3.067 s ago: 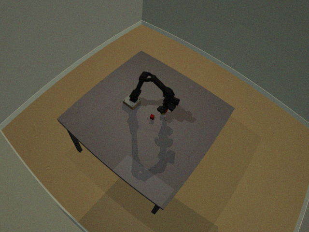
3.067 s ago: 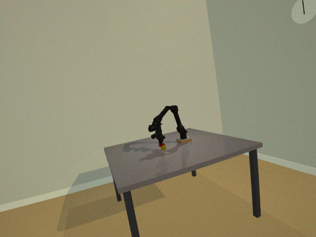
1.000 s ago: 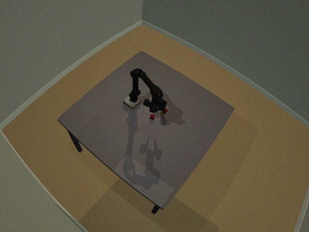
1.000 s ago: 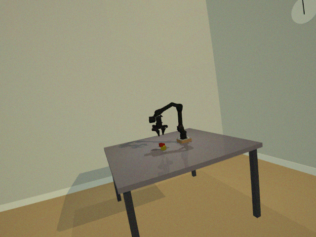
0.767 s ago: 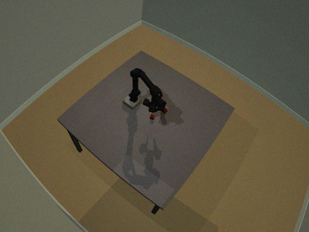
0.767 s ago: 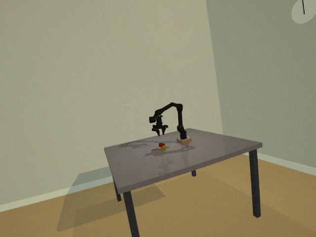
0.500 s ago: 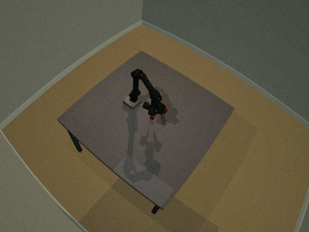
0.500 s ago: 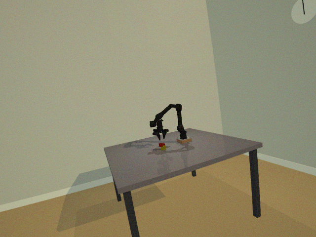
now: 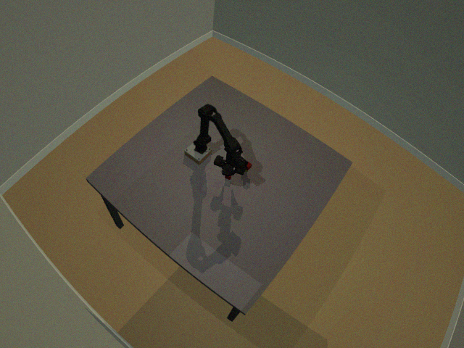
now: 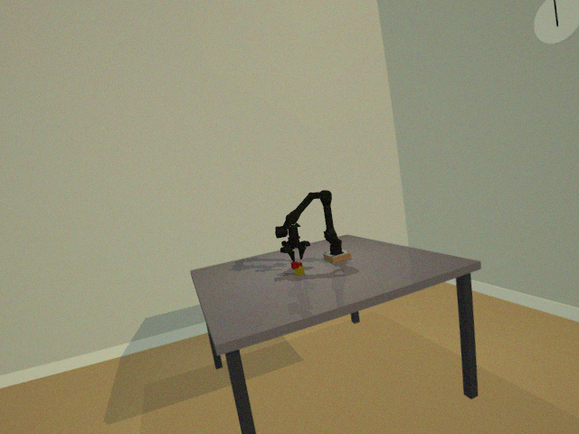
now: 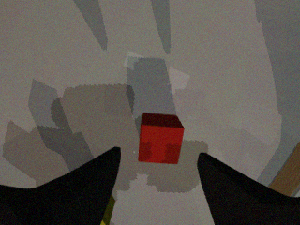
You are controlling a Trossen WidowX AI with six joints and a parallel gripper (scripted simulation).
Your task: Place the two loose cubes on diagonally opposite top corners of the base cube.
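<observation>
Now: gripper tip 110 mm to the right of the yellow base cube, 60 mm short of it and 30 mm above it.
</observation>
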